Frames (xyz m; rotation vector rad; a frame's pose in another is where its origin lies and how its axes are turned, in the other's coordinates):
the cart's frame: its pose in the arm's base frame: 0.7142 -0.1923 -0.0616 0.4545 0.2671 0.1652
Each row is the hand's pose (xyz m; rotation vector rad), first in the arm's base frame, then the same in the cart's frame.
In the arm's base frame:
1: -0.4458 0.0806 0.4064 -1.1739 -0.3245 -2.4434
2: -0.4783 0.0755 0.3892 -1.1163 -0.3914 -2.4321
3: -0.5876 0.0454 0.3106 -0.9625 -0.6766 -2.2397
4: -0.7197 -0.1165 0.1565 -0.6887 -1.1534 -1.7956
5: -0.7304 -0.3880 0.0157 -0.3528 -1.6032 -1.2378
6: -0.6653 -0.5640 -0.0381 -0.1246 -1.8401 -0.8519
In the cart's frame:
1: -1.1469 0.5673 -0.0441 -1.0727 -0.9369 -2.7658
2: -1.1752 0.5582 -0.0663 -1.0251 -1.0144 -2.7279
3: -1.2687 0.5066 -0.1537 -0.9607 -1.3107 -2.4375
4: -1.3959 0.3062 -0.2588 -0.8400 -1.7612 -1.8149
5: -1.4342 0.0029 -0.2723 -0.6363 -2.1254 -1.0642
6: -1.3986 -0.1838 -0.2277 -0.4737 -2.2784 -0.5659

